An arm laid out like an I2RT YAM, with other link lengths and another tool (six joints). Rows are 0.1 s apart.
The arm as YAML. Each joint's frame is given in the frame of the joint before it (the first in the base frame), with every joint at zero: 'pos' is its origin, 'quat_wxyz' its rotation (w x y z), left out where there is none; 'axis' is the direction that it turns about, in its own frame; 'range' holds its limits. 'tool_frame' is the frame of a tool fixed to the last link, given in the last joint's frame.
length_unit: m
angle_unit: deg
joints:
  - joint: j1
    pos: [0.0, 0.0, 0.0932]
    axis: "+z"
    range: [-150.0, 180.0]
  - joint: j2
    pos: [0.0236, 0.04, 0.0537]
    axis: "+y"
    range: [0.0, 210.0]
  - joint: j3
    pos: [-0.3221, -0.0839, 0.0]
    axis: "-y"
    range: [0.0, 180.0]
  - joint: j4
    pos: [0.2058, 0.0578, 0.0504]
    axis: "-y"
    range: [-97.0, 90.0]
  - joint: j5
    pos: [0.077, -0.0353, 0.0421]
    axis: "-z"
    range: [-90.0, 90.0]
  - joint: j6
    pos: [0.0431, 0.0, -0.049]
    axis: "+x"
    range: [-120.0, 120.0]
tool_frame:
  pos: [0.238, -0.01, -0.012]
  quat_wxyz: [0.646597, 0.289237, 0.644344, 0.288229]
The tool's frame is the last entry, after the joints.
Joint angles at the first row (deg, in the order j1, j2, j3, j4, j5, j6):
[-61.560 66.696 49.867 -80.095 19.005 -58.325]
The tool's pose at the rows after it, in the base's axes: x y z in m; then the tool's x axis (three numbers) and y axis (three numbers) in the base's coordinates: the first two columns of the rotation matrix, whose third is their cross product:
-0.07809 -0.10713 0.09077 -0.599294 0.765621 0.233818 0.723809 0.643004 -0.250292
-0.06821 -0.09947 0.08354 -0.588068 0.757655 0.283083 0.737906 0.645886 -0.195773
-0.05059 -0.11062 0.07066 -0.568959 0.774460 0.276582 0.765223 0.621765 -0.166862
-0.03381 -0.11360 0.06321 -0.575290 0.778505 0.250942 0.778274 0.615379 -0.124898
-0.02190 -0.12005 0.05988 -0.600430 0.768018 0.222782 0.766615 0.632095 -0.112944
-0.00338 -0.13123 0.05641 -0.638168 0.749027 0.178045 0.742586 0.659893 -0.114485
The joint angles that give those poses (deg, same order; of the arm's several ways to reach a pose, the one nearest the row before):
[-62.303 70.631 49.867 -80.052 17.125 -58.675]
[-62.261 74.718 49.865 -79.525 14.481 -58.130]
[-62.216 79.199 49.867 -75.308 12.273 -56.533]
[-62.063 80.160 49.866 -73.209 9.497 -56.533]
[-60.446 80.204 49.867 -71.637 8.492 -56.512]
[-56.444 80.204 49.866 -69.253 7.879 -55.002]

